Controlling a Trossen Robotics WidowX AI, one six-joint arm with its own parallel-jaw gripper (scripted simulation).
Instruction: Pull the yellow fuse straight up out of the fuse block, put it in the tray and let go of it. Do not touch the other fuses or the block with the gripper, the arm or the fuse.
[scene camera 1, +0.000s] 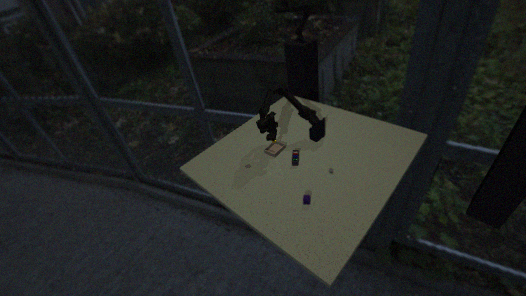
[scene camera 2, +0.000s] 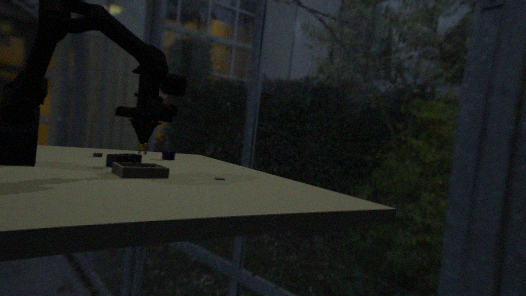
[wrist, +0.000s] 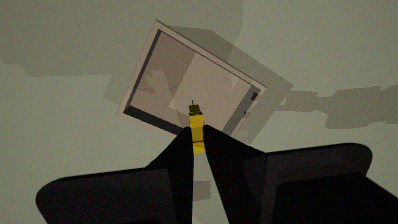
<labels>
My gripper (wrist: 196, 131) is 11 cm from the lens. A tray (wrist: 172, 70) is 18 cm from the lens.
</labels>
